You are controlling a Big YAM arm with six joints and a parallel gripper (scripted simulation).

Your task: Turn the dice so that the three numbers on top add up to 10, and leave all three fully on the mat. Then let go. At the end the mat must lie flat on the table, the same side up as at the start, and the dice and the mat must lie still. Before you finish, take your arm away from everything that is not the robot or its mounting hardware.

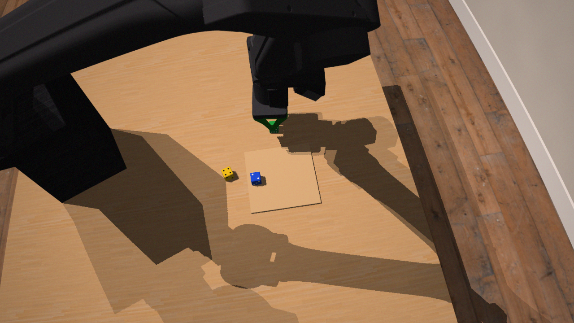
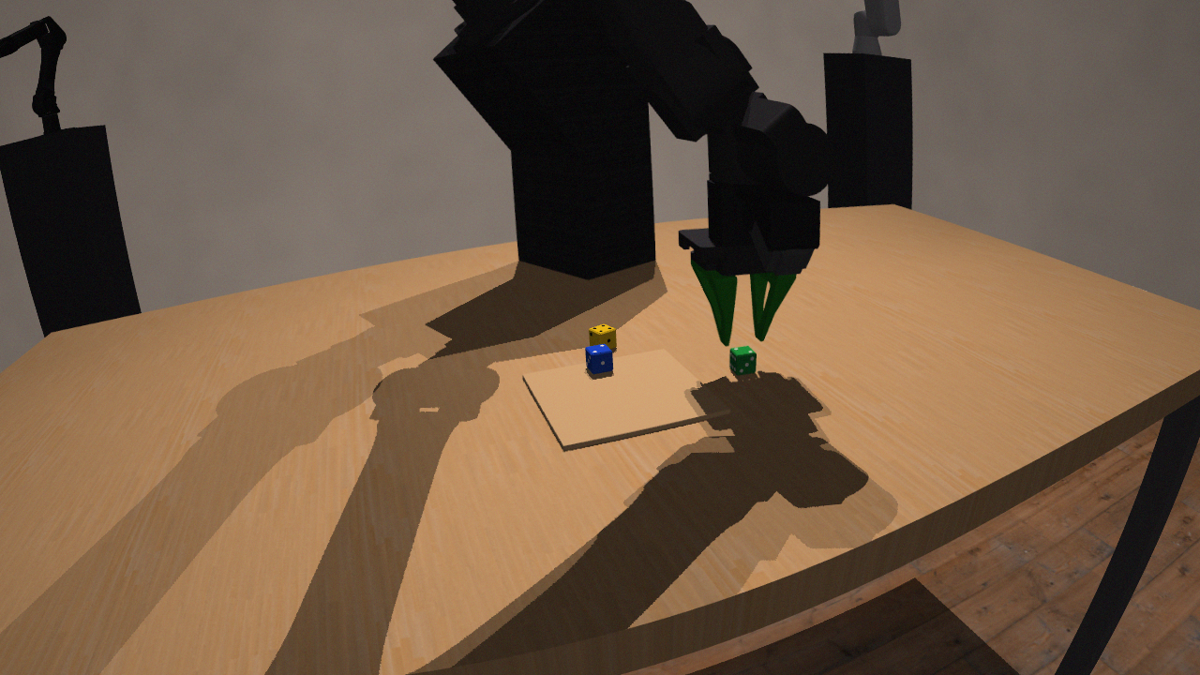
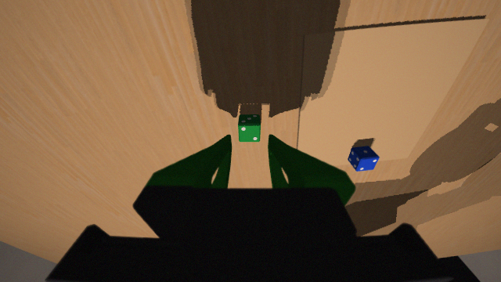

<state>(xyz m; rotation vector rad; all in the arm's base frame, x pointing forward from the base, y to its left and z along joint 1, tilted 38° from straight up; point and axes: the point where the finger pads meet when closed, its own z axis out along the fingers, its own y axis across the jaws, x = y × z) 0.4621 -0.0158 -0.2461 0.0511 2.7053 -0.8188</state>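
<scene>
Now: the green die 3 cm below my hand. From my hand the other things lie so: blue die 5 cm behind, 12 cm to the right, 2 cm below; tan mat 12 cm to the right, 3 cm below; yellow die 11 cm behind, 10 cm to the right, 3 cm below.
</scene>
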